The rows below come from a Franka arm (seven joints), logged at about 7 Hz.
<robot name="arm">
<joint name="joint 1" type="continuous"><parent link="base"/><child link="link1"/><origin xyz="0 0 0.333"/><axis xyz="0 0 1"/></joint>
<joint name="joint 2" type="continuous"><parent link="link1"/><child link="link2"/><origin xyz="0 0 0" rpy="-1.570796 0 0"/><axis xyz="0 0 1"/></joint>
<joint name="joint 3" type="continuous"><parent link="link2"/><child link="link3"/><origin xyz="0 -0.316 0" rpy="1.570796 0 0"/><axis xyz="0 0 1"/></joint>
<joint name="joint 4" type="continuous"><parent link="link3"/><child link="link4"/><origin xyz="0.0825 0 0" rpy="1.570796 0 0"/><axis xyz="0 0 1"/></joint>
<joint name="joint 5" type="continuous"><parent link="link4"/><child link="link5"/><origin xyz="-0.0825 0.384 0" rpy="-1.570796 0 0"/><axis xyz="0 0 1"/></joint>
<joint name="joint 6" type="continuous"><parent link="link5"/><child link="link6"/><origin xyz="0 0 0" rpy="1.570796 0 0"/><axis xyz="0 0 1"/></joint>
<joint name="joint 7" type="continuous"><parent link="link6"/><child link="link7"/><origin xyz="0.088 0 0" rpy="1.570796 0 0"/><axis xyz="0 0 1"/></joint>
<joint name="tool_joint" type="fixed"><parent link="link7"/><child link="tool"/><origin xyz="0 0 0.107"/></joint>
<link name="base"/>
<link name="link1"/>
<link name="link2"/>
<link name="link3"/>
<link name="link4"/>
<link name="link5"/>
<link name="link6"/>
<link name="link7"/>
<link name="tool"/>
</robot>
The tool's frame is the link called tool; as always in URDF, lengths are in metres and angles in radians. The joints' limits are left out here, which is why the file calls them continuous.
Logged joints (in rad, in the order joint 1, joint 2, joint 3, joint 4, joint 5, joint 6, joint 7), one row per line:
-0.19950 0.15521 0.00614 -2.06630 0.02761 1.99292 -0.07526
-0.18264 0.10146 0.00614 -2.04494 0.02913 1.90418 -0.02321
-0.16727 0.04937 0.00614 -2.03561 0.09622 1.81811 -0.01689
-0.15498 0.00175 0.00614 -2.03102 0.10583 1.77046 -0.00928
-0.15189 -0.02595 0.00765 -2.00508 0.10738 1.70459 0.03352
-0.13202 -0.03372 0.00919 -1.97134 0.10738 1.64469 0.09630
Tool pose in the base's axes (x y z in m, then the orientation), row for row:
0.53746 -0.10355 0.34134 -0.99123 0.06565 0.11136 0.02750
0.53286 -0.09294 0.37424 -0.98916 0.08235 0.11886 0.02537
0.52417 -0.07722 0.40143 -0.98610 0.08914 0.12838 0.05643
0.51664 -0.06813 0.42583 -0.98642 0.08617 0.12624 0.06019
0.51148 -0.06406 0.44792 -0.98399 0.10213 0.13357 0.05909
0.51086 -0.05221 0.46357 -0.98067 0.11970 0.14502 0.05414
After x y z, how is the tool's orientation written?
As a quaternion, x y z w.
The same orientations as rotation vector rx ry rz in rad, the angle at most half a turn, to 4 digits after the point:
-3.0607 0.2027 0.3439
-3.0583 0.2546 0.3675
-2.9913 0.2704 0.3894
-2.9855 0.2608 0.3821
-2.9801 0.3093 0.4045
-2.9790 0.3636 0.4405

